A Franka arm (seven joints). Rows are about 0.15 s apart.
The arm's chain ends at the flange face. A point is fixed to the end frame.
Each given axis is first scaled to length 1.
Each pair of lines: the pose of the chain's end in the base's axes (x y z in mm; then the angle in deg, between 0 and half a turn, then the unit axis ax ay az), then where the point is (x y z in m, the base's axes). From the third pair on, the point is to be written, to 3 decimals.
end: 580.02, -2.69, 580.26, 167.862, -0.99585, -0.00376, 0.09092
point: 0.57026 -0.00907 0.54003
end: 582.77, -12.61, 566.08, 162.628, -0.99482, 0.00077, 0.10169
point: 0.57203 -0.01519 0.52567
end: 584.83, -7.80, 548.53, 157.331, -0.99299, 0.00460, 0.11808
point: 0.573 -0.007 0.508
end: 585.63, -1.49, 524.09, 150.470, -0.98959, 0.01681, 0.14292
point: 0.572 0.005 0.485
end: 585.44, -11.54, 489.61, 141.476, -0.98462, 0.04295, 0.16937
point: 0.570 0.001 0.453
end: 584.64, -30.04, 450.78, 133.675, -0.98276, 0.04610, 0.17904
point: 0.569 -0.012 0.416
